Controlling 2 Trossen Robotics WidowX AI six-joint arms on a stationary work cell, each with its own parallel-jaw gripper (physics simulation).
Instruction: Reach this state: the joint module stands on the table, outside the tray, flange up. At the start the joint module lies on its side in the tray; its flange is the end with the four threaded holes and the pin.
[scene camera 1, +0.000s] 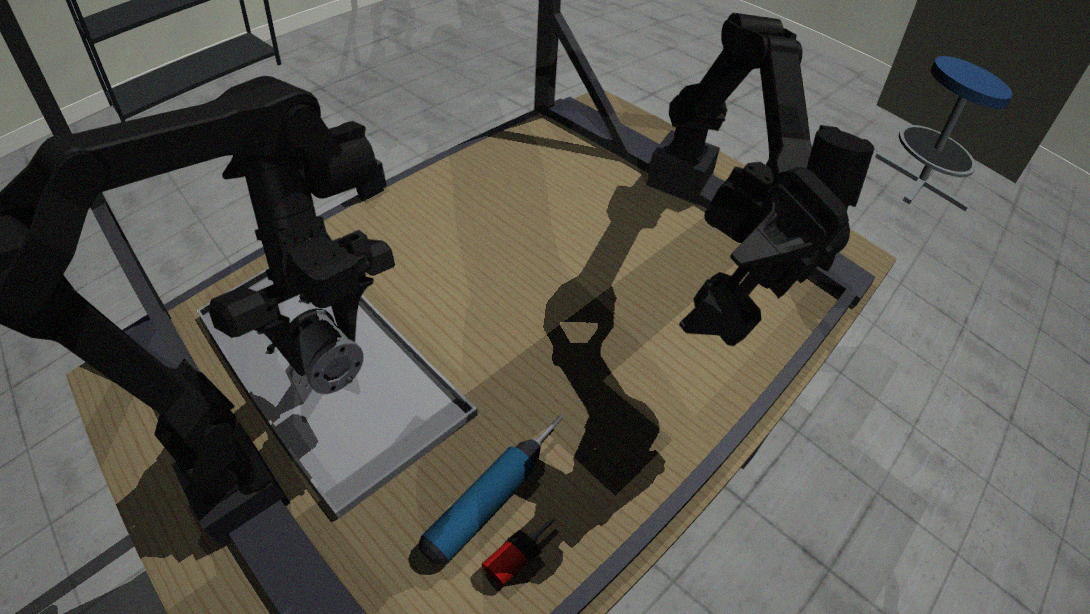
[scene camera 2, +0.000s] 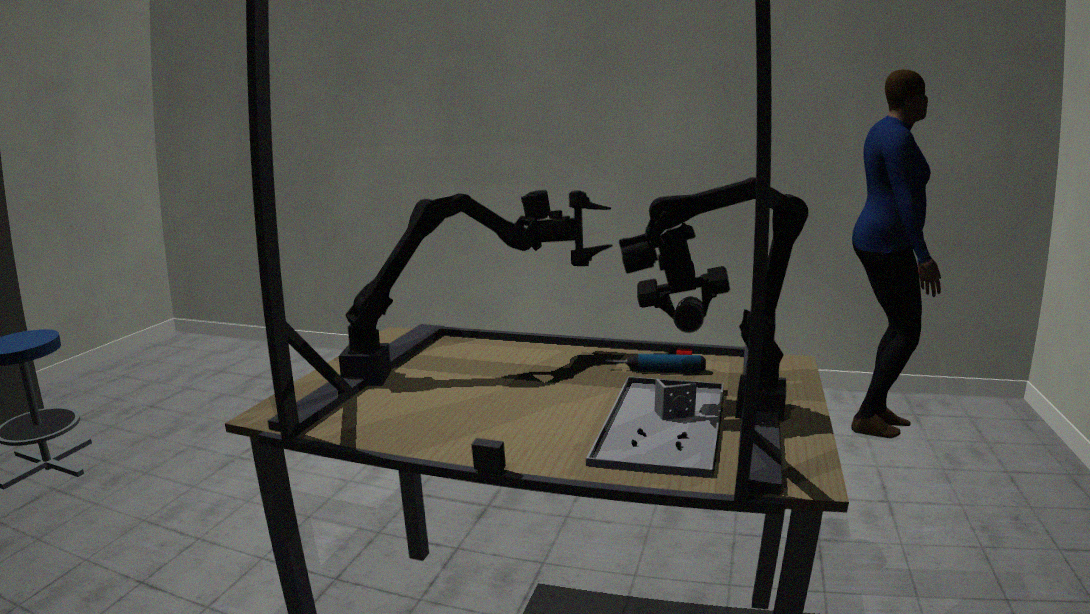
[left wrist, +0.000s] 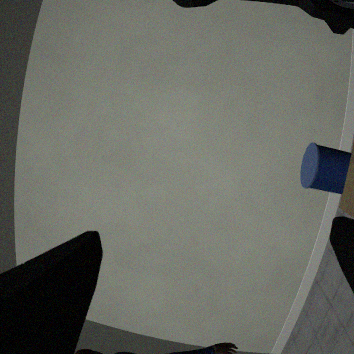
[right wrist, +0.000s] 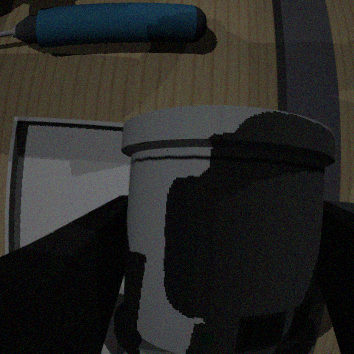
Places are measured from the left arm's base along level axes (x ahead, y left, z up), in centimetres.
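Where they show: left gripper, between the fingertips: (scene camera 1: 707, 296) (scene camera 2: 611, 226) (left wrist: 220, 238); right gripper, between the fingertips: (scene camera 1: 326, 362) (scene camera 2: 690, 317) (right wrist: 220, 209); left arm's base, origin of its link: (scene camera 1: 687, 150) (scene camera 2: 364, 349); right arm's base, origin of its link: (scene camera 1: 221, 473) (scene camera 2: 762, 384).
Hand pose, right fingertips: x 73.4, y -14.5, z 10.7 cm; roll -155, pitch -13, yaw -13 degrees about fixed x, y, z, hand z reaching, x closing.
Observation:
Things, the pixels of their top centre, and the offset from my right fingertips. "spot": a spot on its surface instead. Level surfaces: height alone.
- grey cylindrical joint module, a spot on its surface: (right wrist: 225, 215) spot: dx -1.1, dy +0.4, dz +3.6 cm
- tray, centre of its top: (right wrist: 118, 343) (scene camera 1: 318, 355) (scene camera 2: 664, 416) dx -7.2, dy -13.4, dz -16.4 cm
- table, height of its surface: dz -18.0 cm
- grey bracket, centre of its top: (scene camera 2: 676, 382) dx -4.3, dy -9.7, dz -10.6 cm
- blue-handled screwdriver, a spot on its surface: (right wrist: 117, 22) (scene camera 1: 469, 492) (scene camera 2: 670, 357) spot: dx -1.0, dy +15.9, dz -14.2 cm
- red-ended tool, centre of its top: (scene camera 1: 523, 541) (scene camera 2: 672, 348) dx +0.9, dy +23.9, dz -14.5 cm
- black block, centre of its top: (scene camera 2: 487, 441) (scene camera 1: 367, 166) dx -40.3, dy -32.1, dz -12.2 cm
The grey cylindrical joint module (scene camera 1: 334, 366) (scene camera 2: 688, 313) (right wrist: 225, 215) is on its side in the air above the tray (scene camera 1: 404, 466) (scene camera 2: 652, 467) (right wrist: 65, 175). In scene camera 1 its round flange face with holes points toward the camera and slightly down; I cannot make out the pin. My right gripper (scene camera 1: 324, 349) (scene camera 2: 688, 305) (right wrist: 220, 209) is shut on its body, a finger on each side. My left gripper (scene camera 1: 709, 291) (scene camera 2: 610, 226) (left wrist: 220, 238) is open and empty, high above the table (scene camera 1: 488, 228) (scene camera 2: 457, 396).
A grey bracket (scene camera 2: 675, 400) and several small black screws lie in the tray. A blue-handled screwdriver (scene camera 1: 476, 503) (scene camera 2: 671, 363) (right wrist: 117, 22) and a red-ended tool (scene camera 1: 507, 562) (scene camera 2: 684, 351) lie beside it. A black block (scene camera 2: 488, 455) sits at the table edge.

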